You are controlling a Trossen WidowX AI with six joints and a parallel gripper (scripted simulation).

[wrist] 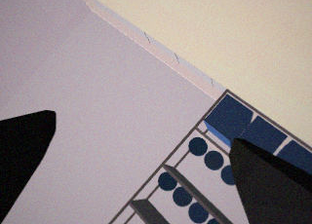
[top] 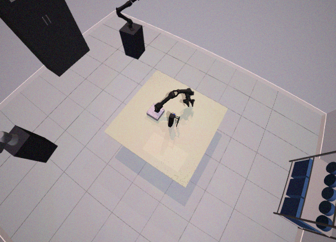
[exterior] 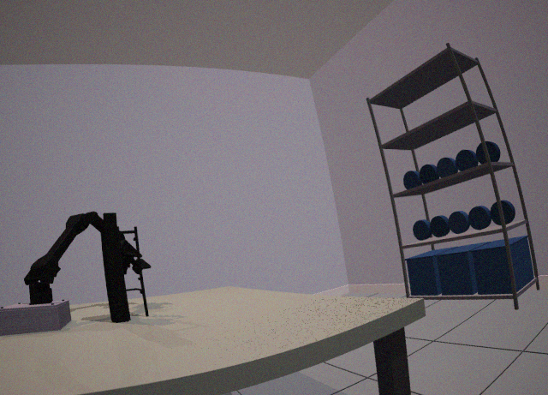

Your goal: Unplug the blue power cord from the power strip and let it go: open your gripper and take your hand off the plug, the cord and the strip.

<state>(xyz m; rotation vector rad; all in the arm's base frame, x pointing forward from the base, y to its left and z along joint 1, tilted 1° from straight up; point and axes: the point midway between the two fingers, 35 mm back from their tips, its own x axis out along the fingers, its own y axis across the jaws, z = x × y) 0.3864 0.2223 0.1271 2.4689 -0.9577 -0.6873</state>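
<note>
Right now the blue plug is 160 mm behind my gripper tip, 220 mm to the right of it and 40 mm below it.
</note>
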